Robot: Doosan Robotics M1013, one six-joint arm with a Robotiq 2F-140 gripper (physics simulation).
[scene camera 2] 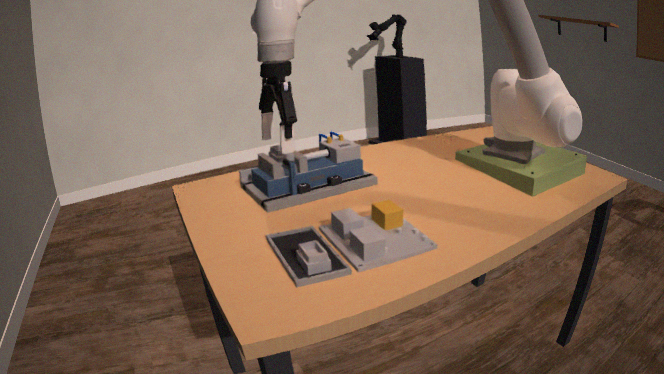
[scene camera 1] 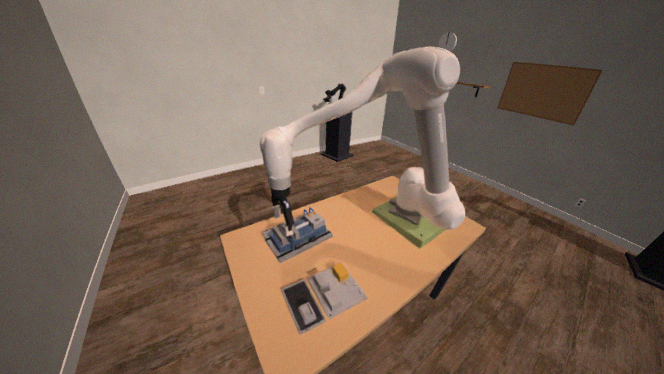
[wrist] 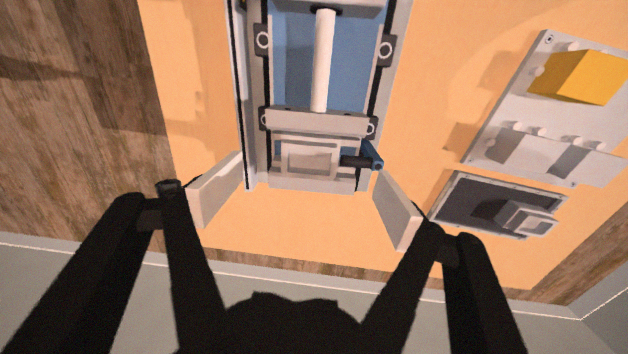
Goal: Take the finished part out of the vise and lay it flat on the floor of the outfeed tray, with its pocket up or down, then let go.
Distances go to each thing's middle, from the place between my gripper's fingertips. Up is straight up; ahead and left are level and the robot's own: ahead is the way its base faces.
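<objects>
Grey plate (scene camera 2: 407, 244): 34 cm to the left of my hand, 12 cm below it, 1 cm behind it. Yellow block (scene camera 2: 388, 215): 31 cm to the left of my hand, 7 cm behind it, 10 cm below it.
</objects>
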